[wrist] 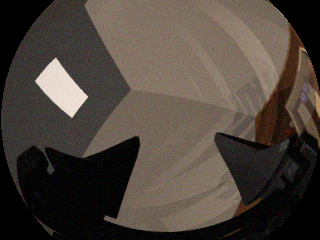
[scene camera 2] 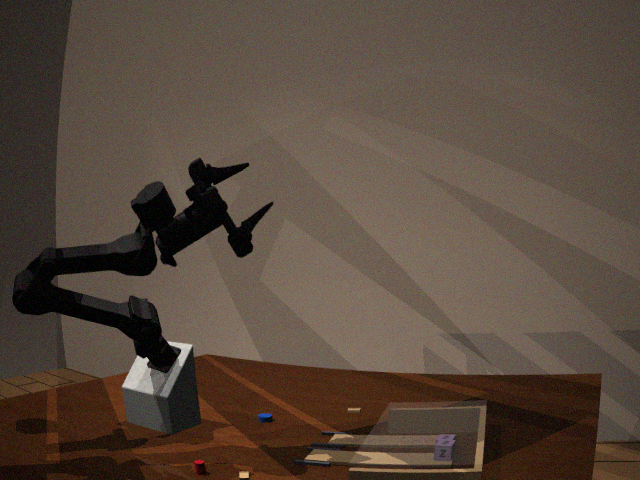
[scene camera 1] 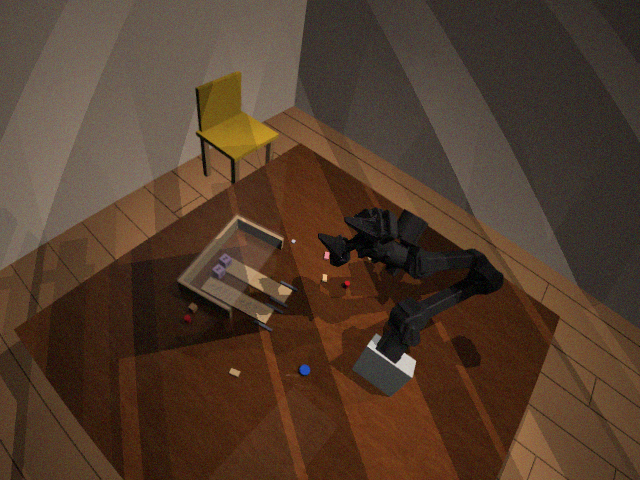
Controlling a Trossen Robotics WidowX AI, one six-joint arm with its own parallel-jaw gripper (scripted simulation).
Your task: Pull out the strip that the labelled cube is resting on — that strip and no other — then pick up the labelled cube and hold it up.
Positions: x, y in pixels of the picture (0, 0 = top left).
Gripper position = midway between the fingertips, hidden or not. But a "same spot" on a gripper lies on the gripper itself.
my gripper: wrist; scene camera 2; scene camera 1 331, 227
same spot on my gripper: (wrist: 96, 183) = (scene camera 2: 217, 178)
